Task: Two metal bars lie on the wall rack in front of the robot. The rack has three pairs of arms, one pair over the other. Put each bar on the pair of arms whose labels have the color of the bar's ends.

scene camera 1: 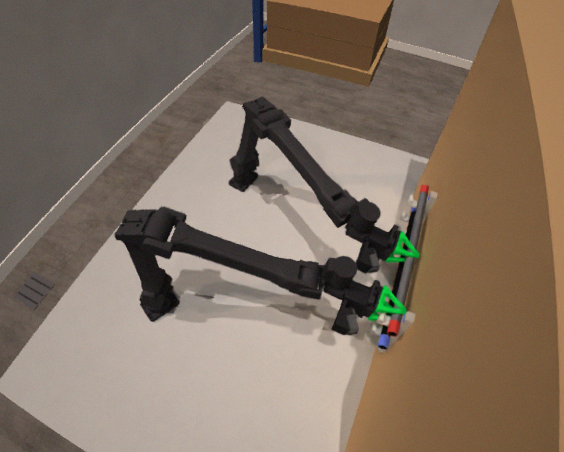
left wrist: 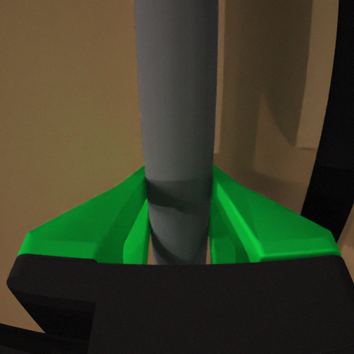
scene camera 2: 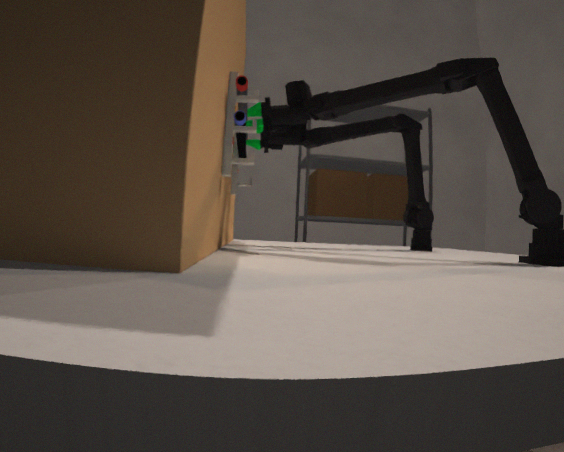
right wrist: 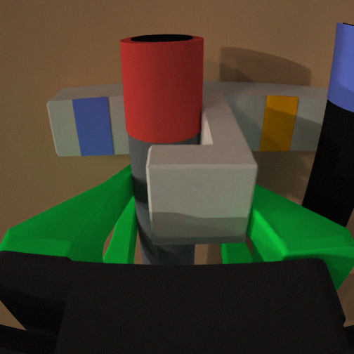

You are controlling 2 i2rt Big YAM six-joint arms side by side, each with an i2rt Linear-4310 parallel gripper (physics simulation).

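Frame: origin at the left arm's base, x right, y ahead, z up, level; metres.
Where they show: left gripper, fingertip midpoint: (scene camera 1: 416, 258); right gripper, fingertip midpoint: (scene camera 1: 403, 314); left arm's base, origin of the base link: (scene camera 1: 243, 180) (scene camera 2: 546, 264); right arm's base, origin of the base link: (scene camera 1: 160, 304) (scene camera 2: 421, 250).
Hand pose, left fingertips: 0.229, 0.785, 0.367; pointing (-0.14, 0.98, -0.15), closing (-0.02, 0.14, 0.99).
Observation:
Things, the pixels of their top centre, and the offset from my left fingertips, as dx, dy, dz. "spot": a spot on its surface instead.
- grey bar with red ends, middle of its top: (scene camera 1: 413, 247) (scene camera 2: 243, 112) -0.015, -0.021, +0.016
- rack upright, surface spot: (scene camera 2: 233, 90) spot: -0.218, -0.039, +0.000
The grey bar with red ends (scene camera 1: 415, 235) (scene camera 2: 242, 82) (left wrist: 177, 100) (right wrist: 162, 95) lies along the top pair of arms. My left gripper (scene camera 1: 412, 256) (left wrist: 178, 176) is shut on it near its middle. My right gripper (scene camera 1: 400, 309) (right wrist: 177, 174) is shut around this bar together with the tip of a top rack arm (right wrist: 200, 200). The black bar with blue ends (scene camera 1: 383, 342) (scene camera 2: 240, 118) (right wrist: 345, 65) lies on the pair below. The rack upright (scene camera 2: 233, 90) (right wrist: 315, 120) shows a blue label (right wrist: 93, 125) above the top arm and an orange label (right wrist: 279, 122) below it.
A brown wall (scene camera 1: 465, 250) (scene camera 2: 212, 150) stands directly behind the rack. The lowest rack arm (scene camera 2: 243, 161) shows in scene camera 2. Cardboard boxes (scene camera 1: 320, 45) and a shelf unit (scene camera 2: 430, 150) stand in the background.

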